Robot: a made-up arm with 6 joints. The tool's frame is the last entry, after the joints.
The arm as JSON. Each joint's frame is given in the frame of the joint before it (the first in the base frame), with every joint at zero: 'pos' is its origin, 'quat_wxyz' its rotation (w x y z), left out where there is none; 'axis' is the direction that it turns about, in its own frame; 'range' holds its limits. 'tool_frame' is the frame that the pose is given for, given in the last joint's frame.
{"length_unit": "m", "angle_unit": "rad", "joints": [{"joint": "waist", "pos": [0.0, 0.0, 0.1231], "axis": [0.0, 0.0, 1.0], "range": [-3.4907, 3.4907]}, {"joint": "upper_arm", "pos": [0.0, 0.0, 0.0], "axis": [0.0, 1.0, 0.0], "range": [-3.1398, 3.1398]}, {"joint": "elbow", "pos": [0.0, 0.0, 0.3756], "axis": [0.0, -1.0, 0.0], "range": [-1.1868, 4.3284]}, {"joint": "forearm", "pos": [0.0, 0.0, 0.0], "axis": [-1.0, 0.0, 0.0], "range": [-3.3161, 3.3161]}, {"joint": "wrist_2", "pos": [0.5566, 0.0, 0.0], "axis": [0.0, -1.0, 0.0], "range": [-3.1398, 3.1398]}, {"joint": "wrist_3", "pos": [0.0, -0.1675, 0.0], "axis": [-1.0, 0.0, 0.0], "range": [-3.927, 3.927]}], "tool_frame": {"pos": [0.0, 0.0, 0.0]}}
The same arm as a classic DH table. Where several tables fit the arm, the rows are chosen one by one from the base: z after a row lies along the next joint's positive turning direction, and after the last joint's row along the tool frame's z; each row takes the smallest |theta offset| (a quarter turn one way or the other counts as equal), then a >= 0, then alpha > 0; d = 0 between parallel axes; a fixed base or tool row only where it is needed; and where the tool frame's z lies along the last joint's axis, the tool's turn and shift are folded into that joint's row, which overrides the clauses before.
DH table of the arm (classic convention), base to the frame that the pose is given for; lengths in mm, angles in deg. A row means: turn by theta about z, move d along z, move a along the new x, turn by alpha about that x. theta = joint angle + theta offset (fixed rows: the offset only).
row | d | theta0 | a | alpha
waist | 123.1 | 0.00 | 0.0 | -90.00
upper_arm | 0.0 | -90.00 | 375.6 | 180.00
elbow | 0.0 | 0.00 | 0.0 | -90.00
forearm | -556.6 | 0.00 | 0.0 | 90.00
wrist_2 | 167.5 | 0.00 | 0.0 | -90.00
wrist_3 | 0.0 | 90.00 | 0.0 | 90.00
tool (fixed) | 0.0 | -90.00 | 0.0 | 0.00
Joint limits (deg, base to tool): -200.00..200.00 -179.90..179.90 -68.00..248.00 -190.00..190.00 -179.90..179.90 -225.00..225.00

